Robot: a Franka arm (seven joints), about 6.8 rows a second.
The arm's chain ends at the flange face. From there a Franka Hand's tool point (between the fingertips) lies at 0.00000 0.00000 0.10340 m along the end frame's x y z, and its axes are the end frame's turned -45 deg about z.
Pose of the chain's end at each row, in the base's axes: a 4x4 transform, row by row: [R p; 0 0 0 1], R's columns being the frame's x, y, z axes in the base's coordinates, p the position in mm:
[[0.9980 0.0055 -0.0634 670.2], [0.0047 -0.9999 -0.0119 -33.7], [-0.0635 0.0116 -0.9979 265.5], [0 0 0 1]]
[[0.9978 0.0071 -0.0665 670.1], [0.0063 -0.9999 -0.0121 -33.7], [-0.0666 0.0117 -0.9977 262.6], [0 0 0 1]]
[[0.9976 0.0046 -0.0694 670.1], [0.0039 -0.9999 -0.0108 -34.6], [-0.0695 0.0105 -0.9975 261.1], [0 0 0 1]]
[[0.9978 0.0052 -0.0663 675.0], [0.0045 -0.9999 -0.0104 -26.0], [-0.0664 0.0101 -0.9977 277.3], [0 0 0 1]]
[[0.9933 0.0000 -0.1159 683.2], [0.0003 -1.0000 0.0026 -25.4], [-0.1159 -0.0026 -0.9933 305.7], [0 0 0 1]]
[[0.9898 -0.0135 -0.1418 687.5], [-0.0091 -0.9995 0.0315 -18.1], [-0.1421 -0.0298 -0.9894 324.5], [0 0 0 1]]
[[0.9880 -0.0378 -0.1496 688.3], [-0.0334 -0.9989 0.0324 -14.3], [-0.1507 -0.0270 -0.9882 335.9], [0 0 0 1]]
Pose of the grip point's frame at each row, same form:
[[0.7018 0.7096 -0.0634 663.6], [0.7104 -0.7037 -0.0119 -34.9], [-0.0531 -0.0367 -0.9979 162.3], [0 0 0 1]]
[[0.7005 0.7106 -0.0665 663.2], [0.7115 -0.7026 -0.0121 -35.0], [-0.0554 -0.0388 -0.9977 159.4], [0 0 0 1]]
[[0.7022 0.7087 -0.0694 662.9], [0.7098 -0.7043 -0.0108 -35.7], [-0.0566 -0.0417 -0.9975 158.0], [0 0 0 1]]
[[0.7019 0.7092 -0.0663 668.1], [0.7102 -0.7039 -0.0104 -27.1], [-0.0541 -0.0398 -0.9977 174.1], [0 0 0 1]]
[[0.7024 0.7024 -0.1159 671.2], [0.7073 -0.7069 0.0026 -25.1], [-0.0801 -0.0838 -0.9933 203.0], [0 0 0 1]]
[[0.7094 0.6903 -0.1418 672.8], [0.7003 -0.7132 0.0315 -14.8], [-0.0794 -0.1216 -0.9894 222.2], [0 0 0 1]]
[[0.7254 0.6719 -0.1496 672.8], [0.6827 -0.7299 0.0324 -10.9], [-0.0875 -0.1257 -0.9882 233.7], [0 0 0 1]]

